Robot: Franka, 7 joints.
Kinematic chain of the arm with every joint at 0, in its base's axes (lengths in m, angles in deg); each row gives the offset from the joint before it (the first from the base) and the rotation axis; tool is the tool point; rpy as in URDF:
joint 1: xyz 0 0 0.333 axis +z
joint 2: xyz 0 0 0 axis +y
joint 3: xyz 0 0 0.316 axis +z
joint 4: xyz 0.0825 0 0 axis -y
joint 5: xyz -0.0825 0 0.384 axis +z
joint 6: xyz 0 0 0 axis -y
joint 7: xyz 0.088 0 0 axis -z
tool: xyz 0 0 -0.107 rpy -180 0 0
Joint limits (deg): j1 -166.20..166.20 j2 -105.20..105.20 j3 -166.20..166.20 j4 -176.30..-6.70 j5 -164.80..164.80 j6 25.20..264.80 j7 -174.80..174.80
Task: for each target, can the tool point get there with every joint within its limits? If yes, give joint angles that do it. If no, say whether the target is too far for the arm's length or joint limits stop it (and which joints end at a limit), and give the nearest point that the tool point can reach.
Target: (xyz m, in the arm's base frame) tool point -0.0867 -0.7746 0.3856
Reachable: yes | joints -64.31 68.33 -77.61 -57.29 83.22 92.95 -89.91
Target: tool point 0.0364 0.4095 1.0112
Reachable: yes | joints -28.40 -43.99 42.10 -73.76 -31.51 176.88 138.34
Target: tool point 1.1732 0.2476 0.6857
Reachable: no: too far | nearest point 0.8053 0.1700 0.5751 | short by 0.392 m
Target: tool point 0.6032 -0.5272 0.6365
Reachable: yes | joints -23.03 71.32 -96.50 -31.24 24.83 155.65 109.64
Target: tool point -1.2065 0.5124 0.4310
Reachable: no: too far | nearest point -0.7874 0.3344 0.3970 | short by 0.457 m
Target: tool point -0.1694 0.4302 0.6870
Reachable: yes | joints -136.68 -76.79 -42.95 -100.47 123.55 207.37 -32.83
